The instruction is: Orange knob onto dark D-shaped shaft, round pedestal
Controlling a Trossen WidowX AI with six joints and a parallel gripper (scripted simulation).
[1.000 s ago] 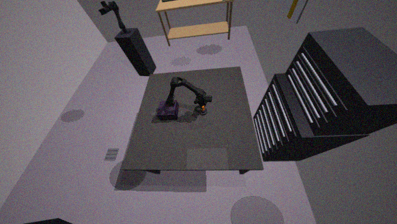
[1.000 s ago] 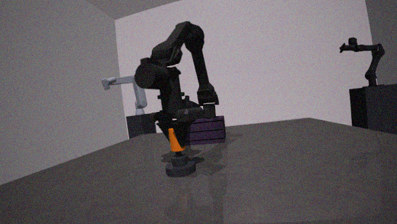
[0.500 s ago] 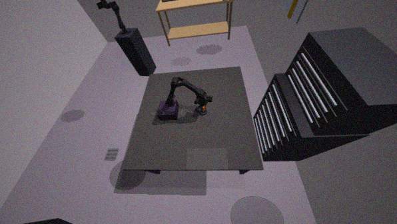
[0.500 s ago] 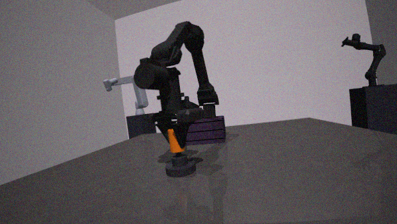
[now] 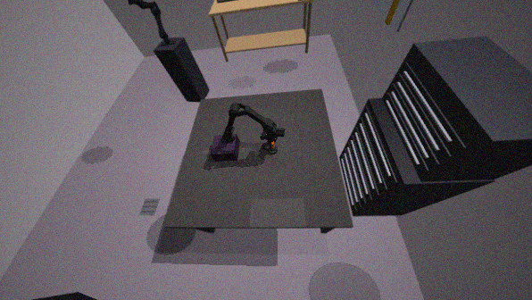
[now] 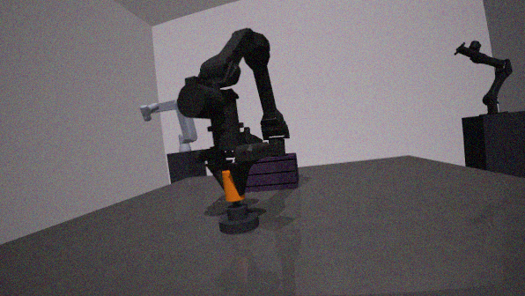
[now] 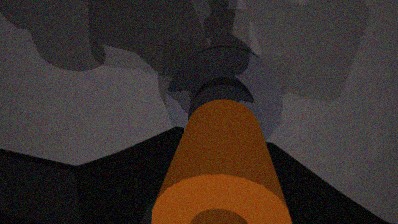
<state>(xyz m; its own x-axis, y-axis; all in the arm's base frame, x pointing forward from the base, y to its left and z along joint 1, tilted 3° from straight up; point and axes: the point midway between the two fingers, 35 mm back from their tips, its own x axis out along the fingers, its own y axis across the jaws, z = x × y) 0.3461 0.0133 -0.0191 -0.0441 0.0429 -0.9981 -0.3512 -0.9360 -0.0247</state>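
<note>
Now: gripper tip 20 mm below the orange knob. Also, from my gripper tip: D-shaped shaft: 40 mm below.
</note>
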